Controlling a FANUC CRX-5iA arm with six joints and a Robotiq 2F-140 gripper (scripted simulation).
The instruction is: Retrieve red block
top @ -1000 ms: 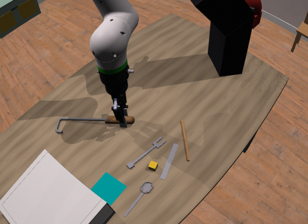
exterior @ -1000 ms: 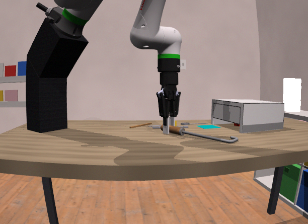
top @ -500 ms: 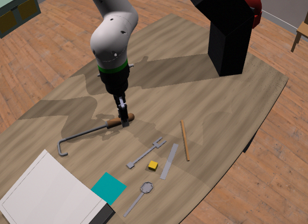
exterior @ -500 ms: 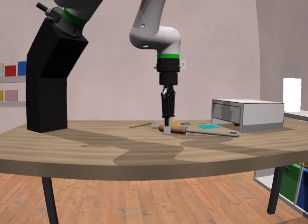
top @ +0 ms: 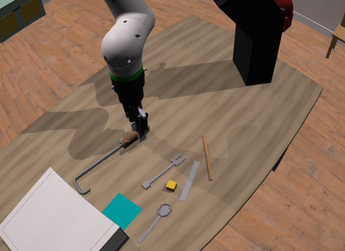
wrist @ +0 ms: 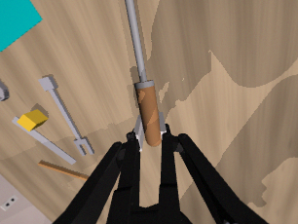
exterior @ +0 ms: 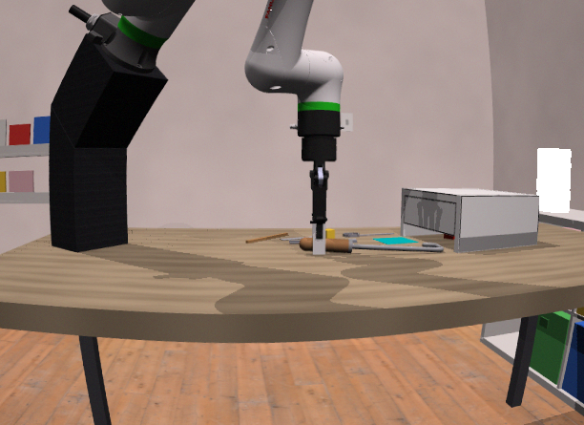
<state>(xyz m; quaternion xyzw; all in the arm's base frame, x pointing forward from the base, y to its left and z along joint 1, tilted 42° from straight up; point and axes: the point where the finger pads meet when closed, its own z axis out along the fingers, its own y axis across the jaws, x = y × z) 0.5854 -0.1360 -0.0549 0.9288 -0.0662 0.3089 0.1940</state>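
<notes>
The teal square lies 260 mm ahead of my hand, 120 mm to the left of it and 40 mm below it. From my hand the other things lie so: grey fork tool 70 mm ahead, 150 mm to the left, 30 mm below; grey flat bar 50 mm ahead, 230 mm to the left, 40 mm below; yellow cube 100 mm ahead, 200 mm to the left, 30 mm below.
</notes>
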